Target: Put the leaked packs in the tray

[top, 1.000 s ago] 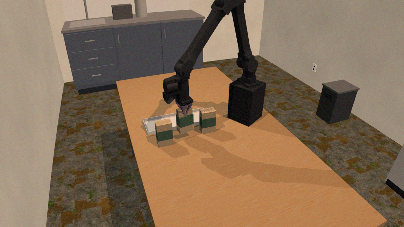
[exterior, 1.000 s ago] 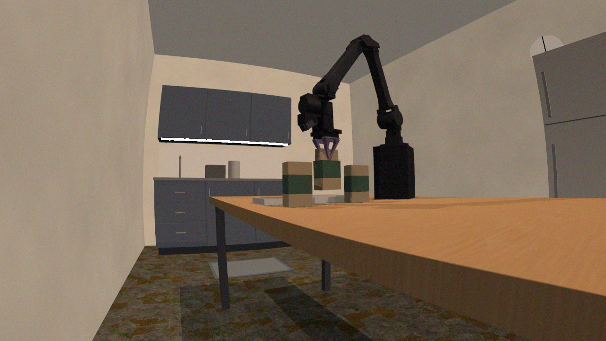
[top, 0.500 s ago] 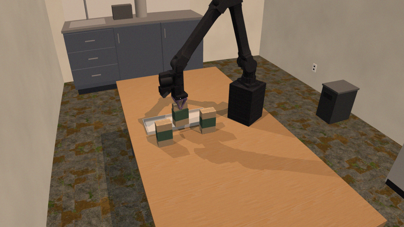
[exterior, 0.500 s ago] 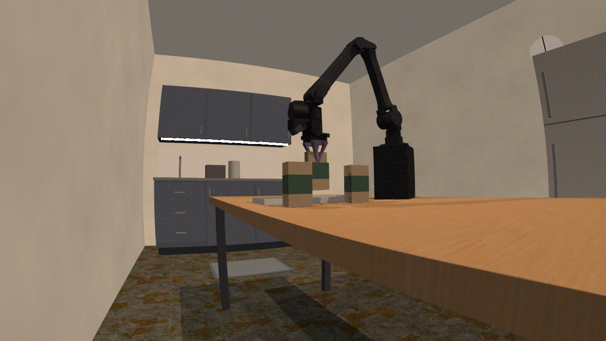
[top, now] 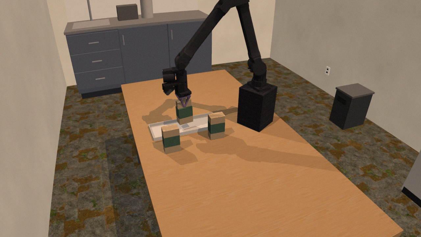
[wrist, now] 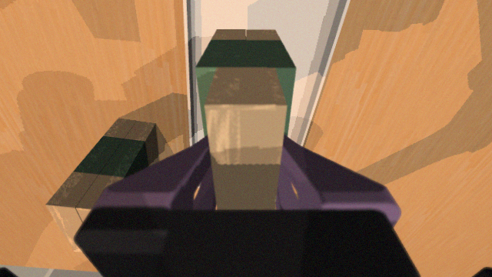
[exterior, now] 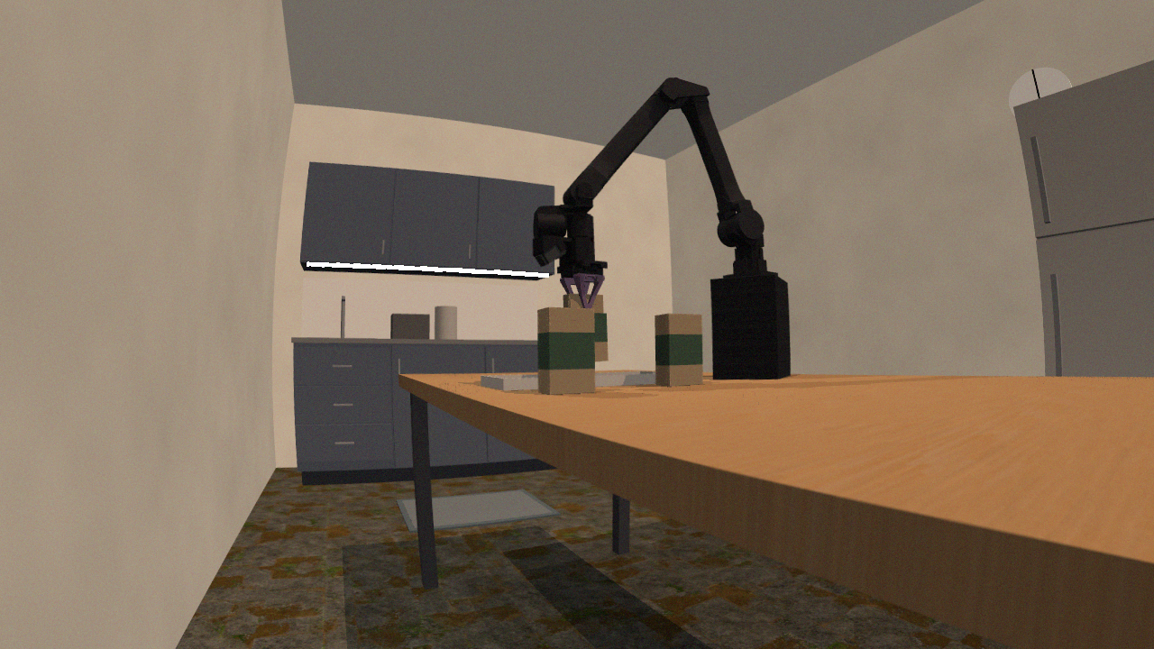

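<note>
My hand is 1 cm to the left of the white tray and 16 cm above it.
</note>
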